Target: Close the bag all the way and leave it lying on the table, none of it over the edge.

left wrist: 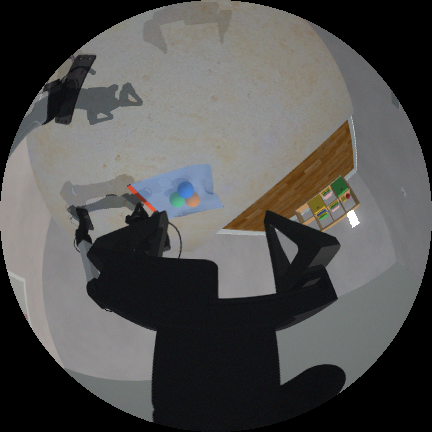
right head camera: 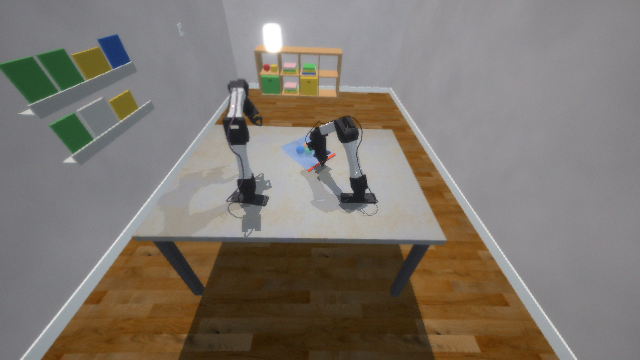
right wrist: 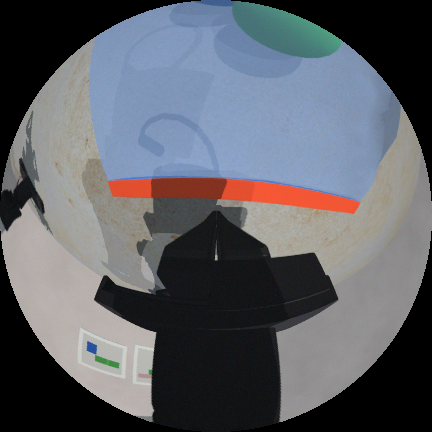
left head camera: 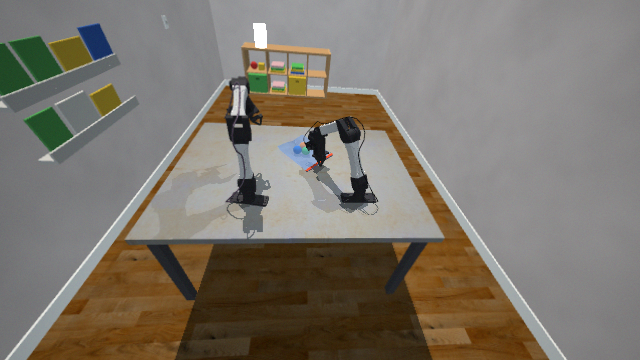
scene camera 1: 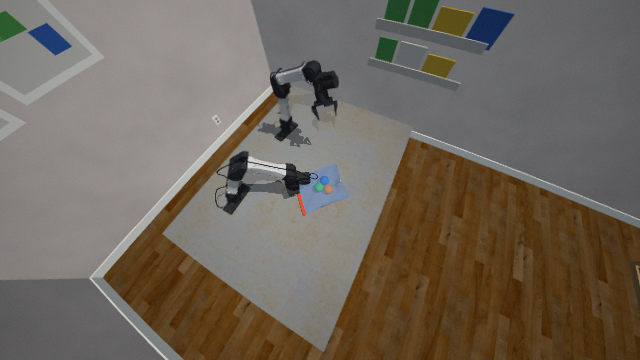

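Note:
The blue see-through bag (left head camera: 292, 146) (right head camera: 295, 146) (scene camera 1: 335, 172) (left wrist: 165, 175) (right wrist: 300, 120) lies flat on the table, with an orange-red strip (left head camera: 327, 157) (scene camera 1: 301, 205) (left wrist: 145, 200) (right wrist: 300, 194) along one edge. A blue ball (left head camera: 297, 149) (scene camera 1: 324, 180) (left wrist: 185, 189), a green ball (scene camera 1: 319, 187) (left wrist: 177, 200) (right wrist: 292, 30) and an orange ball (scene camera 1: 328, 189) (left wrist: 193, 200) show at the bag. My right gripper (left head camera: 321, 164) (right wrist: 215, 216) is shut with its fingertips near the strip, nothing seen between them. Whether they touch the strip is unclear. My left gripper (scene camera 1: 327, 117) (left wrist: 215, 215) is open, high above the table, away from the bag.
The table (left head camera: 280, 220) (right head camera: 280, 220) (scene camera 1: 270, 260) carries both arm bases. The bag lies inside the table's edges. A wooden shelf unit (left head camera: 286, 49) (right head camera: 299, 50) stands behind the table on the floor. Wall ledges (left head camera: 95, 131) with coloured panels are at the left of the left head view.

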